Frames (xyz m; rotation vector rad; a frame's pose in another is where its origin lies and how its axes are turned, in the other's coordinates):
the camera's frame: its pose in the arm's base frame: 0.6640 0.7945 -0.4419 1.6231 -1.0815 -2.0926
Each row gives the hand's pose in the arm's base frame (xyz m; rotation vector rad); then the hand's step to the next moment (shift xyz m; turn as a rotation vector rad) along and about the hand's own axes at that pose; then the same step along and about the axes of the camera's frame.
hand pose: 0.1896 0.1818 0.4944 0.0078 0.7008 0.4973
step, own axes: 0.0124 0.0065 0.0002 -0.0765 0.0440 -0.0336
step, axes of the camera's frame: -0.0043 -0.0133 -0.0012 0.0093 0.0398 0.0851
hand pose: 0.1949 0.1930 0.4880 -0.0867 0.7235 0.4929
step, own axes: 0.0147 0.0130 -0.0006 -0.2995 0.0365 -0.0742
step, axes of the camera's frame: -0.0055 -0.0186 0.0030 0.0484 0.2280 0.2054
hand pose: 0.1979 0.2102 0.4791 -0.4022 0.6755 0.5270
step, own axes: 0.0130 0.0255 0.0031 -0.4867 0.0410 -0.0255
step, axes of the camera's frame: -0.0068 -0.0246 0.0134 -0.0114 0.3850 0.3014
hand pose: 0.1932 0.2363 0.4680 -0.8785 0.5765 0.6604
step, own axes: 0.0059 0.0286 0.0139 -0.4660 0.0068 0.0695
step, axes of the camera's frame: -0.0039 -0.0230 0.0224 -0.1098 0.3619 0.2811
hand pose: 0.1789 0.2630 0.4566 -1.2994 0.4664 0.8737
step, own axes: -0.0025 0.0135 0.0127 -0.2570 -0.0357 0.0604
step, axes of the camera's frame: -0.0001 -0.0074 0.0172 -0.1034 0.2012 0.1408
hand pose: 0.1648 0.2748 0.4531 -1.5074 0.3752 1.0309
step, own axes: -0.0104 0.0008 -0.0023 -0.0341 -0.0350 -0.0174
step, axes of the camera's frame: 0.0002 0.0101 0.0035 -0.0259 0.0422 -0.0156
